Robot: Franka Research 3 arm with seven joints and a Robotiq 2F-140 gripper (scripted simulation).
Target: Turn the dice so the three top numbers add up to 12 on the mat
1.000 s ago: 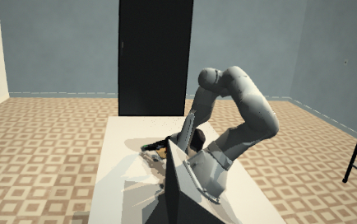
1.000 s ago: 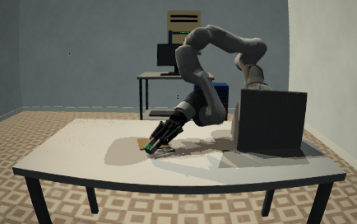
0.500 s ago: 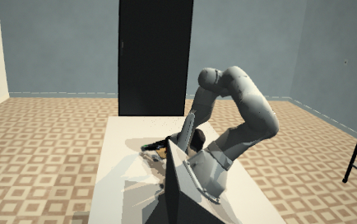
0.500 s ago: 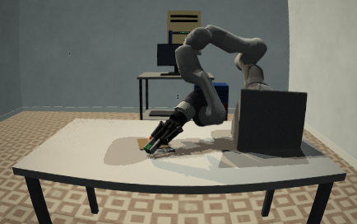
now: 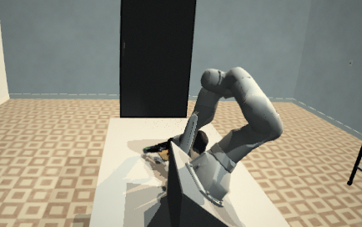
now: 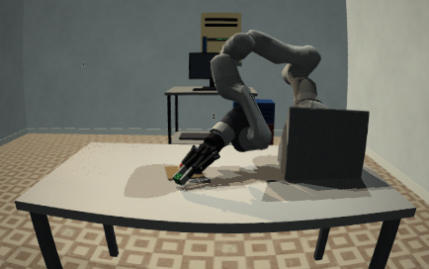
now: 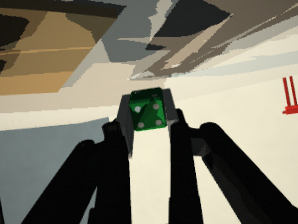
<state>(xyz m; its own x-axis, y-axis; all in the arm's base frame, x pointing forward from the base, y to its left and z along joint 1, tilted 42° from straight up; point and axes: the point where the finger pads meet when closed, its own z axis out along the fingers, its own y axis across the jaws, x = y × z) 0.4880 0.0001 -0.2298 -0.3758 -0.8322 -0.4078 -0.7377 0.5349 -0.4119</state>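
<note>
Right now the blue die is 130 mm to the right of my hand, 30 mm behind it and 20 mm below it. The rest, counted from my hand: red die: 130 mm to the right, 20 mm below, 10 mm ahead; green die: 10 mm to the left, 10 mm below, 10 mm ahead; tan mat: 130 mm to the right, 40 mm below, 10 mm ahead.
</note>
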